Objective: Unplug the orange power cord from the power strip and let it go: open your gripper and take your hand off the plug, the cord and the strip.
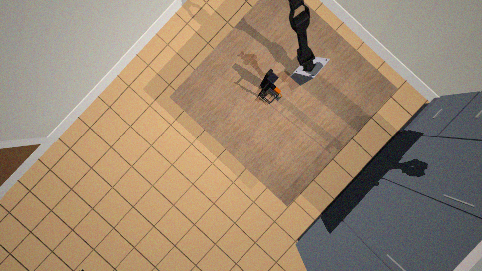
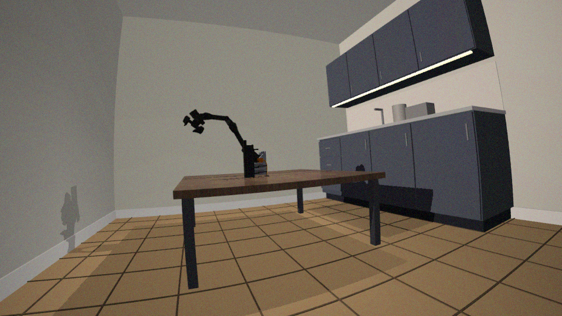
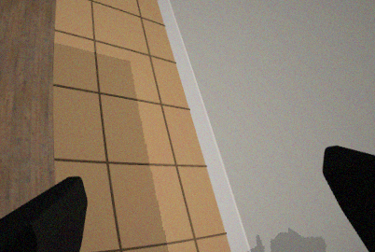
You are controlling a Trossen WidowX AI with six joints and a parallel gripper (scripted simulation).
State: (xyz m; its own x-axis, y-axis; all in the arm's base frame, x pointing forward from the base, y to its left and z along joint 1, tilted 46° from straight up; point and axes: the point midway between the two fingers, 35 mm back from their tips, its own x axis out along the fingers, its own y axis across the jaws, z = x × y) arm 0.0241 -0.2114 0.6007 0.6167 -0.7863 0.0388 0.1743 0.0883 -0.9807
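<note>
My gripper tip is now 230 mm short of the orange plug, 490 mm to the right of it and 270 mm above it.
</note>
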